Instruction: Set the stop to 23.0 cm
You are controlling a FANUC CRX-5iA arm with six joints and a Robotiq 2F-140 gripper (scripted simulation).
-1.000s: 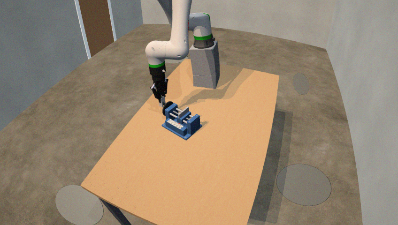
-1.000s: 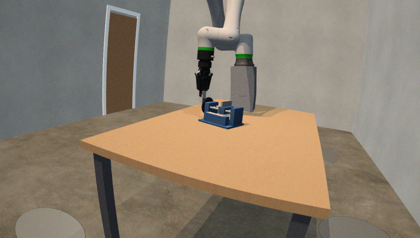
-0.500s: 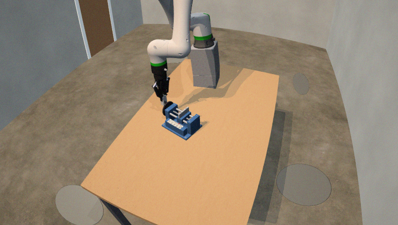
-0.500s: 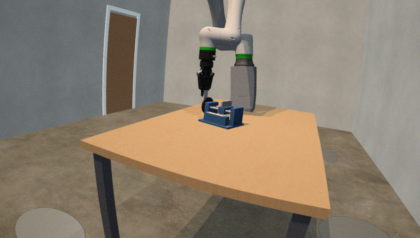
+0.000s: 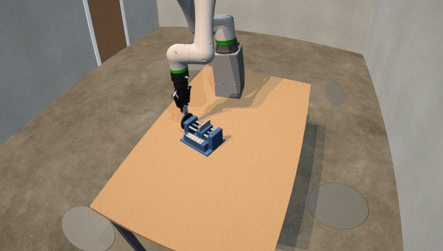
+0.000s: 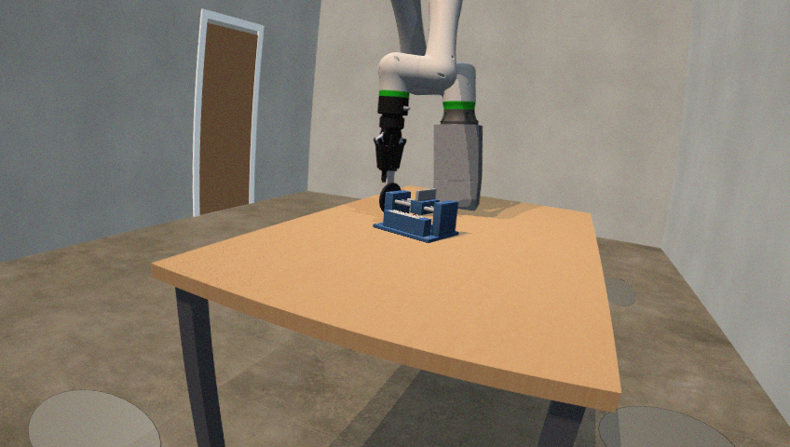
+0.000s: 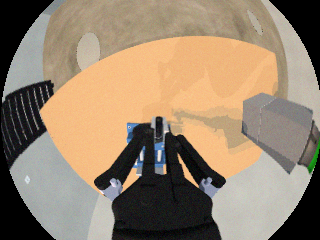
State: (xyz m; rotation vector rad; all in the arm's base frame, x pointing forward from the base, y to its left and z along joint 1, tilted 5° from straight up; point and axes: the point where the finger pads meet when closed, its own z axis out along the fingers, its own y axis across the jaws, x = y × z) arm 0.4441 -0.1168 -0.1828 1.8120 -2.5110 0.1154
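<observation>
The black handwheel lies 10 mm ahead of my hand, 20 mm to the left of it and 20 mm below it. Also, from my hand: grey stop plate (80 mm ahead, 150 mm to the left, 30 mm below).
</observation>
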